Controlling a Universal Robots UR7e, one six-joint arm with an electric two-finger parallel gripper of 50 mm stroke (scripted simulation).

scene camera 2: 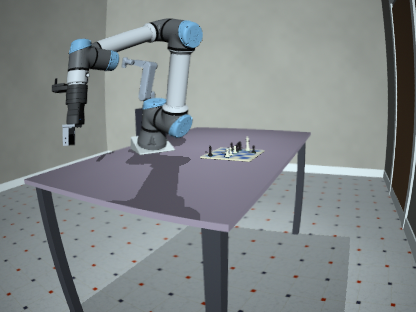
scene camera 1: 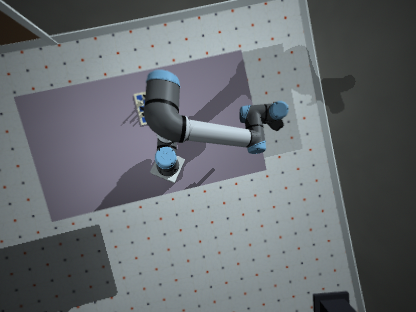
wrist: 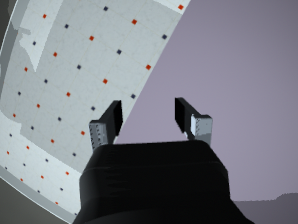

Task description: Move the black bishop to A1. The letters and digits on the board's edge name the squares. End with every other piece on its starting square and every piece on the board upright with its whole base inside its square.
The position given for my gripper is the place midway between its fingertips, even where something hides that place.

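Observation:
My gripper [scene camera 2: 69, 145], also [wrist: 148, 110].

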